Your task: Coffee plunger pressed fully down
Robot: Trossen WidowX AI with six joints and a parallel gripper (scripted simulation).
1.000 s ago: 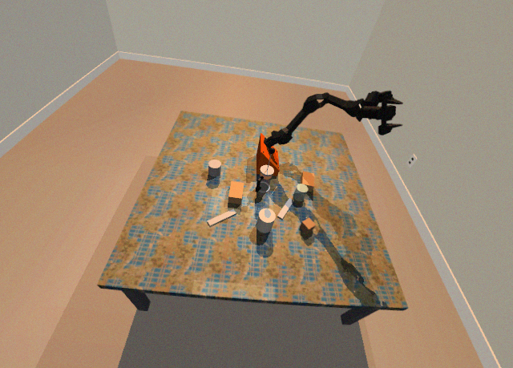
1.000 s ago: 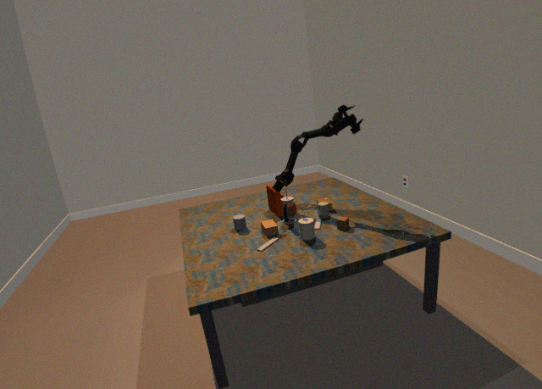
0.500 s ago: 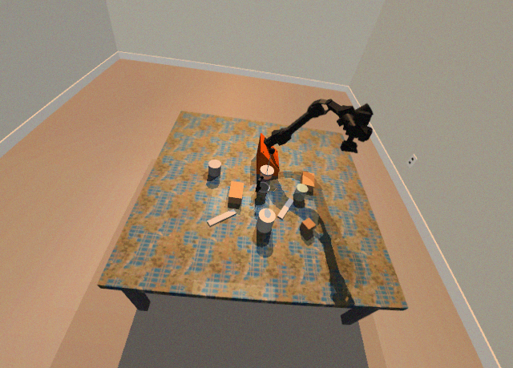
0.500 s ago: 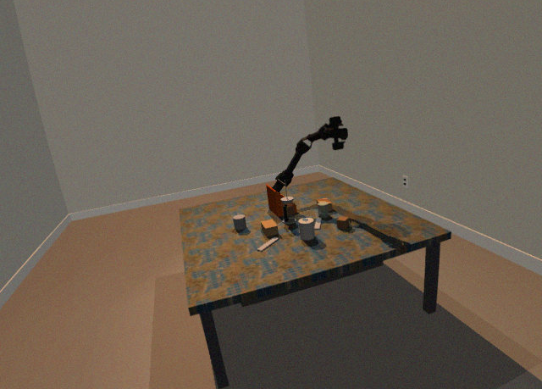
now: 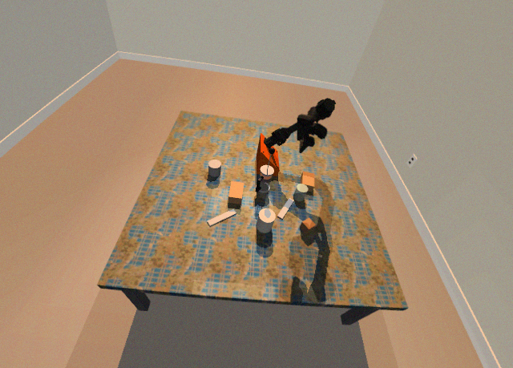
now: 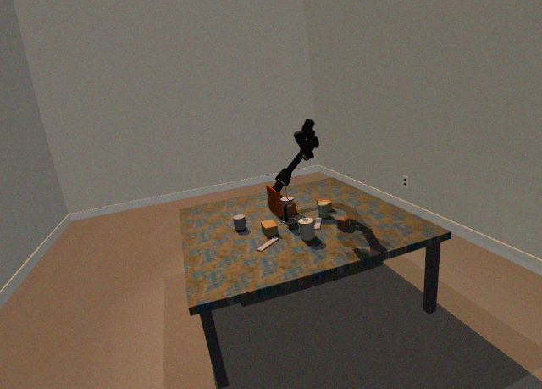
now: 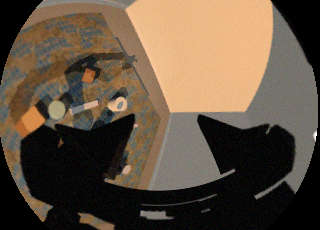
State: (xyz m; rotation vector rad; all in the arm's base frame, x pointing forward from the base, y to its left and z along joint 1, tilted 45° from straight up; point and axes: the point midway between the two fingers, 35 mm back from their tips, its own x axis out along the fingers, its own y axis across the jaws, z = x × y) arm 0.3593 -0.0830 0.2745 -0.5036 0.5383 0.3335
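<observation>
Right now the coffee press is 100 mm behind my gripper tip, 110 mm to the right of it and 280 mm below it.
</observation>
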